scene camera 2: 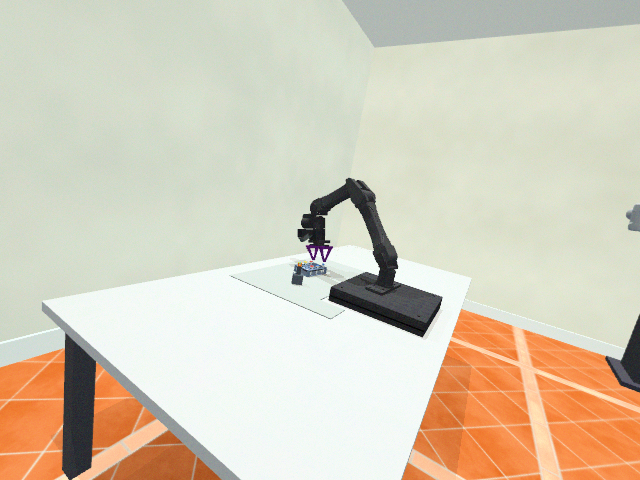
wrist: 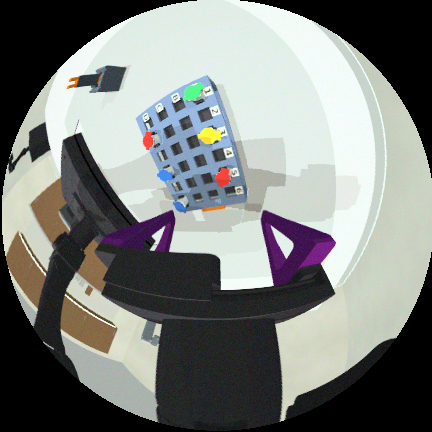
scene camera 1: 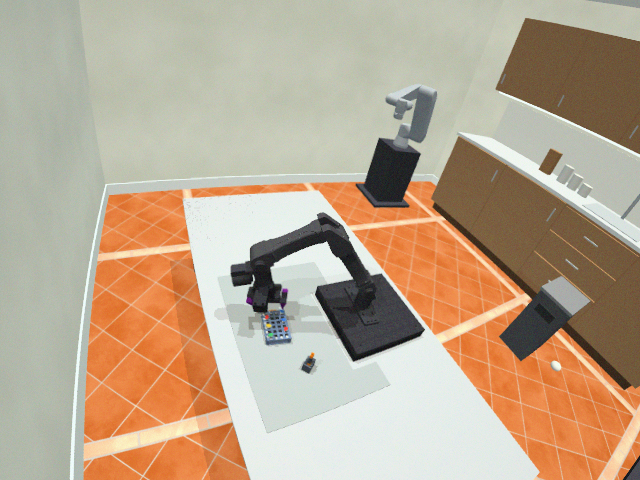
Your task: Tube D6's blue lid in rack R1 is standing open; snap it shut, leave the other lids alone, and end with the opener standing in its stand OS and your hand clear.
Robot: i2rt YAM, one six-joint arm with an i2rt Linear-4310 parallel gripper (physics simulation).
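Pixels of known places: gripper, between the fingertips: (scene camera 2: pixel 318 261) (wrist: pixel 217 214) (scene camera 1: pixel 269 308); arm's base, origin of its link: (scene camera 2: pixel 383 287) (wrist: pixel 92 223) (scene camera 1: pixel 361 304).
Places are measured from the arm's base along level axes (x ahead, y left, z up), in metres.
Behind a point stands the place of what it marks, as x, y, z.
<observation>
Rack R1 (scene camera 1: pixel 279 341) {0.350, 0.067, -0.047} (scene camera 2: pixel 316 273) {0.319, 0.006, -0.045} (wrist: pixel 196 127) {0.371, 0.031, -0.019} is a blue grid on the mat. In the wrist view, tube D6's blue lid (wrist: pixel 180 206) {0.321, -0.034, -0.005} is at the corner of row 6, beyond the rack's edge, with a pale tube mouth beside it; it looks raised, but its exact angle is unclear. Another blue lid (wrist: pixel 165 175) {0.324, 0.004, -0.007} is at D4. My gripper (scene camera 1: pixel 267 305) {0.359, -0.054, -0.004} (scene camera 2: pixel 319 260) {0.359, -0.054, -0.004} (wrist: pixel 217 214) {0.359, -0.054, -0.004} is open and empty, pointing down above the row 6 end of the rack. The opener (scene camera 1: pixel 312 355) {0.285, 0.190, 0.037} (scene camera 2: pixel 299 265) {0.285, 0.186, 0.025} (wrist: pixel 88 80), with an orange forked tip, stands in dark stand OS (scene camera 1: pixel 308 366) {0.294, 0.202, -0.009} (scene camera 2: pixel 297 279) {0.274, 0.197, -0.028} (wrist: pixel 112 79) {0.292, 0.173, -0.031}.
A red lid (wrist: pixel 148 140) {0.326, 0.043, -0.007} is at D2, a green lid (wrist: pixel 193 92) {0.385, 0.057, -0.007} at A1, a yellow lid (wrist: pixel 209 135) {0.382, 0.019, -0.007} at A3 and another red lid (wrist: pixel 223 177) {0.379, -0.018, -0.007} at A5. An orange strip (wrist: pixel 214 208) {0.348, -0.058, -0.025} shows at the rack's row 6 end. The black arm base (scene camera 1: pixel 369 330) {0.024, 0.123, 0.000} (scene camera 2: pixel 385 302) {-0.071, 0.147, -0.001} stands beside the mat.
</observation>
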